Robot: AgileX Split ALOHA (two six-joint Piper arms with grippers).
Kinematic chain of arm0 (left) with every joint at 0, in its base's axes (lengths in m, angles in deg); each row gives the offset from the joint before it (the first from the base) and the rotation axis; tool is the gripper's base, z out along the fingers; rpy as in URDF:
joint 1: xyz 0 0 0.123 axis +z
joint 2: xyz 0 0 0 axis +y
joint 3: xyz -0.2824 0 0.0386 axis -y
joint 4: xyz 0.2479 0 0.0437 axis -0.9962 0 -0.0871
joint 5: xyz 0 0 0 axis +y
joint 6: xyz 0.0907 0 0.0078 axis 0.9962 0 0.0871
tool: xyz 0 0 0 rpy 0 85 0
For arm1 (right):
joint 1: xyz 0 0 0.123 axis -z
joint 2: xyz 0 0 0 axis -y
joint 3: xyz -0.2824 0 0.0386 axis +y
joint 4: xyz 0.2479 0 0.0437 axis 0.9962 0 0.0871
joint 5: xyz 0 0 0 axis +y
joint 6: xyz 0.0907 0 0.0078 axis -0.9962 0 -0.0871
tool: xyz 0 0 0 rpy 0 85 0
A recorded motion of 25 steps. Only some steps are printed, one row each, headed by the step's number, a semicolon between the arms.
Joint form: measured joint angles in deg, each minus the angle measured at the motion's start. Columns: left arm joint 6, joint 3, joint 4, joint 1, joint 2, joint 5; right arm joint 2, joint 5, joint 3, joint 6, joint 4, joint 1.
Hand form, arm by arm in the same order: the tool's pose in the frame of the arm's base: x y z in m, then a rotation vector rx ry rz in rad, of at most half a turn. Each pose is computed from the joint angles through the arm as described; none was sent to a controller.
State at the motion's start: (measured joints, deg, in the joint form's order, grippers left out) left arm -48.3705 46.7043 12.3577 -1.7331 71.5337 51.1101; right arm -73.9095 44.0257 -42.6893 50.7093 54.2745 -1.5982
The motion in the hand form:
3: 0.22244 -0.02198 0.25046 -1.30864 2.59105 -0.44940; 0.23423 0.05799 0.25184 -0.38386 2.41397 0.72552
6: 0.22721 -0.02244 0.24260 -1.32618 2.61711 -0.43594; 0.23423 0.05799 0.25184 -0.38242 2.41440 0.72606
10: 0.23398 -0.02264 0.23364 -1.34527 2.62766 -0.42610; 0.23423 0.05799 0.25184 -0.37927 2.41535 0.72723
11: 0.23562 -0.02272 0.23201 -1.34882 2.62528 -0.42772; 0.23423 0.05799 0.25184 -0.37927 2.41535 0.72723
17: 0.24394 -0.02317 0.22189 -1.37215 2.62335 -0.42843; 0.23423 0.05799 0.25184 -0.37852 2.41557 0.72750
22: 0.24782 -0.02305 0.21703 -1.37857 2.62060 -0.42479; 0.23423 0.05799 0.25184 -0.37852 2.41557 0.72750
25: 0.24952 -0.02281 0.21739 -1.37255 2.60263 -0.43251; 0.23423 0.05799 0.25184 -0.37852 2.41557 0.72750
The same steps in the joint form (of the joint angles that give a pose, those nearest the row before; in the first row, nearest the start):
3: -0.66 0.00 0.07 0.00 0.96 -0.12; 0.00 0.00 0.00 -0.15 0.00 0.00
6: -0.46 0.00 0.37 0.00 3.00 -0.34; 0.00 0.00 0.00 -0.22 0.00 0.00
10: -0.46 0.00 0.62 0.00 5.37 -1.65; 0.00 0.00 0.00 -0.37 0.00 0.00
11: -0.46 0.00 0.75 0.00 5.82 -2.15; 0.00 0.00 0.00 -0.37 0.00 0.00
17: -0.46 0.02 1.39 0.00 8.50 -4.33; 0.00 0.00 0.00 -0.41 0.00 0.00
22: -0.46 0.02 1.45 0.00 9.74 -5.51; 0.00 0.00 0.00 -0.41 0.00 0.00
25: -0.46 0.03 1.45 0.00 9.75 -6.60; 0.00 0.00 0.00 -0.41 0.00 0.00

